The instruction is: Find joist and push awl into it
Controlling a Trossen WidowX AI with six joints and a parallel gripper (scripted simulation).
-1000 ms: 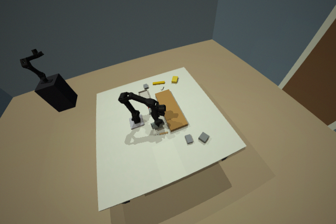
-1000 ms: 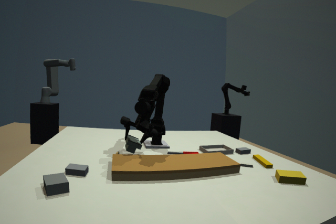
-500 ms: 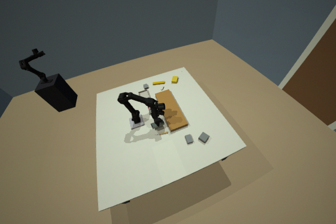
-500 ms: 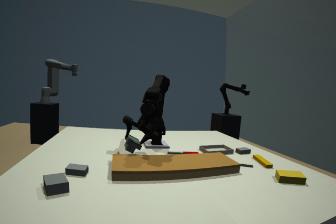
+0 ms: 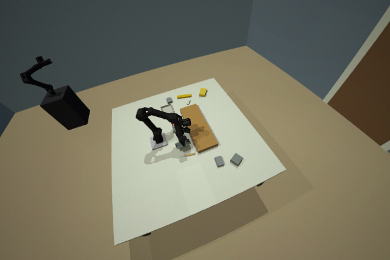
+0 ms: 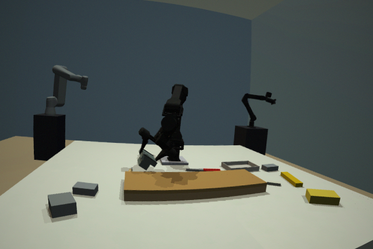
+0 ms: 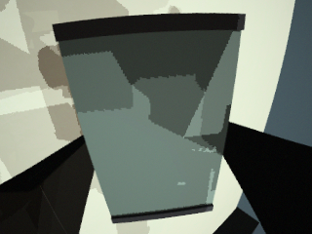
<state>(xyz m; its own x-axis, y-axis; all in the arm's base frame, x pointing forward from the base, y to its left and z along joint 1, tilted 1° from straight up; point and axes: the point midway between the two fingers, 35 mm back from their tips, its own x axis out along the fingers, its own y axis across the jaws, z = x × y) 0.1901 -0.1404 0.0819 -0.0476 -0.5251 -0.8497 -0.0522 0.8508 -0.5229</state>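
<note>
The stud finder is 20 mm below my gripper tip, 10 mm to the right of it and 10 mm behind it. From my gripper tip the other things lie so: wooden-handled pointed tool (70 mm to the right, 60 mm below); grey tray (480 mm to the left, 60 mm below, 40 mm behind); red-handled tool (270 mm to the left, 70 mm below, 30 mm behind).
</note>
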